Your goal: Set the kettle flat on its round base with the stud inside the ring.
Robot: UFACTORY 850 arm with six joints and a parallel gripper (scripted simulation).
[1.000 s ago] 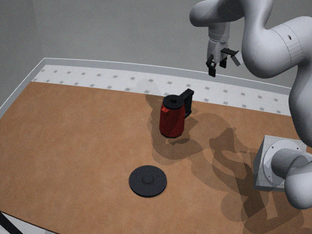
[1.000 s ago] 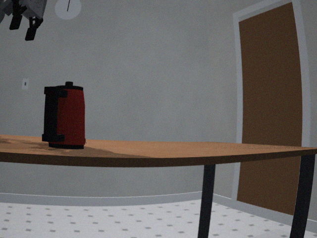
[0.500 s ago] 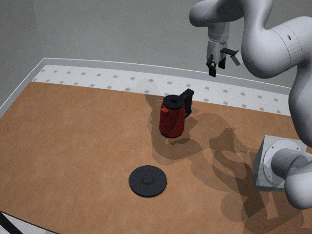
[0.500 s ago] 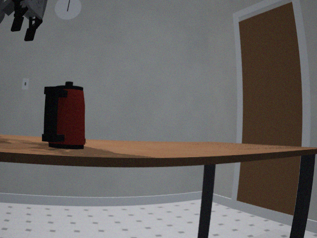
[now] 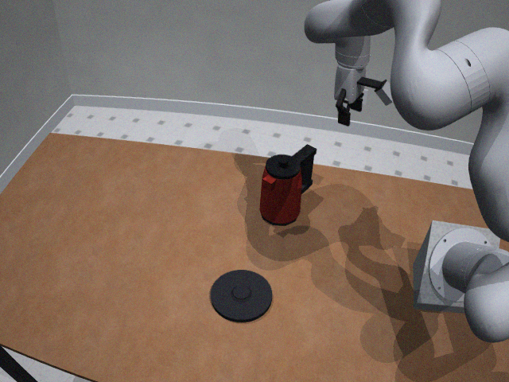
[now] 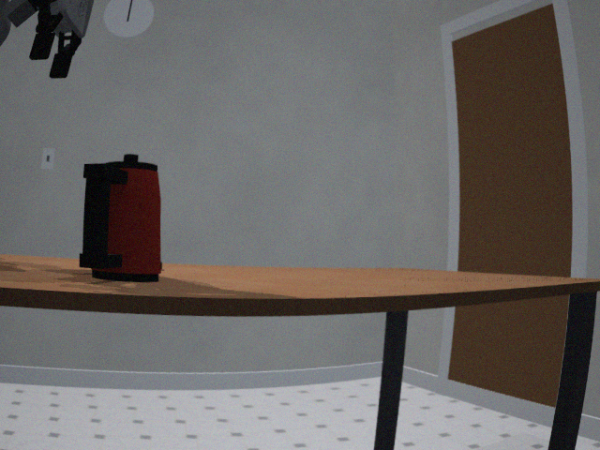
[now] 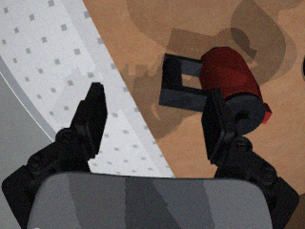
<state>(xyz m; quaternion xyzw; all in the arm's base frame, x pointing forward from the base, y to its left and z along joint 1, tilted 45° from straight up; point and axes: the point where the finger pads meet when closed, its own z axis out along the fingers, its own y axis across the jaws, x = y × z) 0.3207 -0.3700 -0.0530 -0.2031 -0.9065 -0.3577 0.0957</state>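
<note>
The red kettle lies 14 cm ahead of my hand, 5 cm to the left of it and 22 cm below it. Round my hand: black round base (22 cm ahead, 38 cm to the left, 30 cm below).
</note>
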